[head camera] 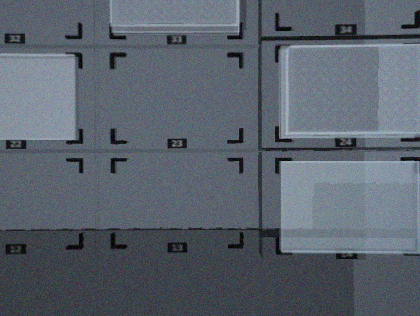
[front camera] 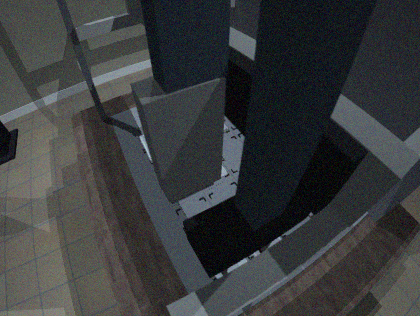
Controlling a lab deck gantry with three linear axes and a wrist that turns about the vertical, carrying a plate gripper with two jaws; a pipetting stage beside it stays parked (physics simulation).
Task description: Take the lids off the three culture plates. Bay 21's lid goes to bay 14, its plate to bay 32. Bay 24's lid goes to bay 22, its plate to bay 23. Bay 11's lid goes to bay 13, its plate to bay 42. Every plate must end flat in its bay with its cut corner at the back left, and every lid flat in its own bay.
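Where they show: robot's base, origin of the base link: (front camera: 140, 139).
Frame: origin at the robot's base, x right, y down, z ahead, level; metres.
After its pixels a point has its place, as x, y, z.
Observation:
In the head view, a smooth pale lid (head camera: 350, 210) @(-0.040, -0.022, 0.555) lies in bay 14, square to its corner marks. Another smooth pale lid (head camera: 37, 97) @(-0.149, -0.008, 0.256) lies in bay 22, cut off by the left edge. A culture plate (head camera: 332, 92) @(-0.147, -0.029, 0.536) sits in bay 24; its raised rim and a faint well pattern show, and its right end is out of view. Its cut corner is too faint to place. Bays 23 (head camera: 176, 97) @(-0.151, 0.000, 0.392) and 13 (head camera: 176, 195) @(-0.050, 0.000, 0.391) hold no plate or lid. Bays 21, 11, 32 and 42 cannot be made out. The gripper's jaws show in neither view; the grey carriage block covers that area in the front view.
Part of a plate-like piece (head camera: 175, 12) @(-0.229, -0.014, 0.393) shows in bay 33 at the top of the head view. In the front view, a grey block (front camera: 185, 140) @(-0.006, -0.395, 0.454) and a broad dark column (front camera: 295, 100) @(-0.023, -0.523, 0.572) stand over the deck (front camera: 212, 197) @(-0.110, 0.000, 0.338) and hide most of it.

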